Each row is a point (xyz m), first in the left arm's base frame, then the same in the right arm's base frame.
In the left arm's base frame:
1: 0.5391 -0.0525 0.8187
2: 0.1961 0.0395 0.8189
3: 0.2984 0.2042 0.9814
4: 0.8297 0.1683 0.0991
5: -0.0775 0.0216 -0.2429
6: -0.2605 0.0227 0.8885
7: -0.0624 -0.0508 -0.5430
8: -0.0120 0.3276 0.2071
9: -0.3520 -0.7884 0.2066
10: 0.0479 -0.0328 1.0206
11: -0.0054 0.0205 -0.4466
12: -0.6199 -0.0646 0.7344
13: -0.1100 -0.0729 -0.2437
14: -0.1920 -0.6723 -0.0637
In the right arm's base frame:
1: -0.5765 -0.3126 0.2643
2: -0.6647 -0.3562 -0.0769
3: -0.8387 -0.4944 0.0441
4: -0.7627 0.4507 0.4479
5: -0.5889 0.6546 -0.4954
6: -0.6467 -0.4898 -0.5190
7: -0.5012 0.9499 -0.5209
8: -0.9185 0.2340 -0.3733
9: 0.1996 0.1313 -0.6902
10: -0.6014 -0.5800 -0.1943
11: -0.5780 0.8661 -0.4523
12: -0.5478 -0.3920 -0.8948
13: -0.4941 0.6462 -0.5260
14: 0.0959 0.4268 -0.5715

